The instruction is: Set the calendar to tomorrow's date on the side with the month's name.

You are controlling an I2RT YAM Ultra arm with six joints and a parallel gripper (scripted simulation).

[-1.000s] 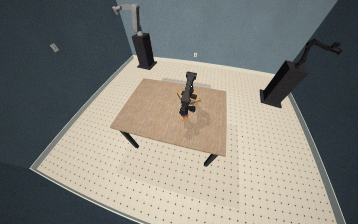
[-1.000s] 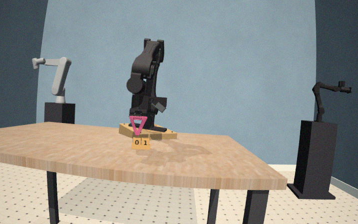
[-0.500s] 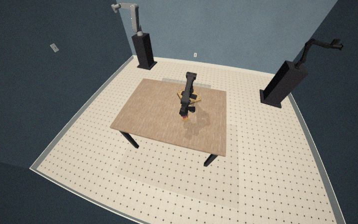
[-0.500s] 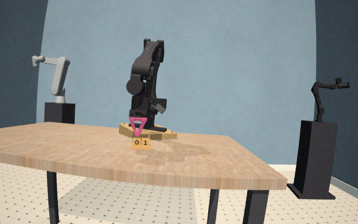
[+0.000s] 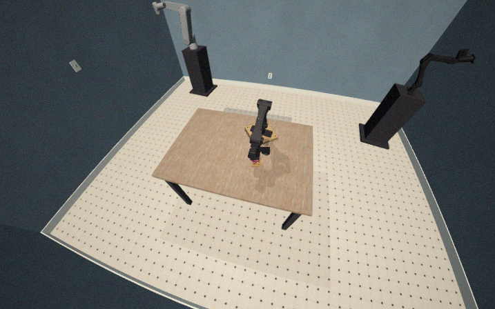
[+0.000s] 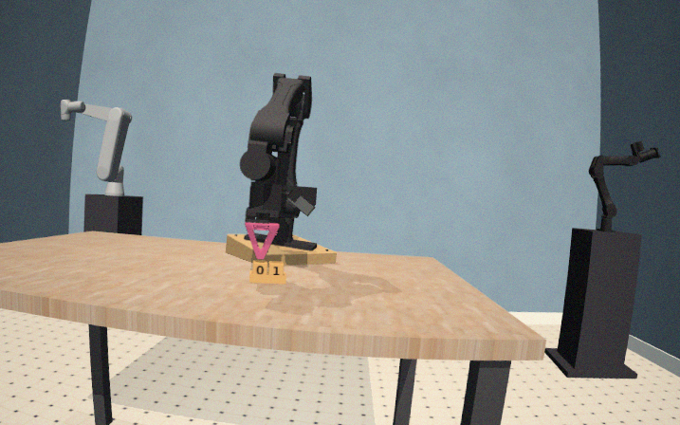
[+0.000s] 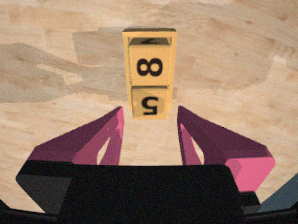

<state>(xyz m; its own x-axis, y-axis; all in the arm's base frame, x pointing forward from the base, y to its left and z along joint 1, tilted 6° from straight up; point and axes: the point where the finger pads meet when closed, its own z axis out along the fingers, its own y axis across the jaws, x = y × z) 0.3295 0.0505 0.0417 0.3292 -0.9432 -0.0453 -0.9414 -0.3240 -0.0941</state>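
My hand is 3 cm above the digit cube. From my hand the other things lie so: tan tray: 5 cm below, 2 cm to the left, 1 cm behind.
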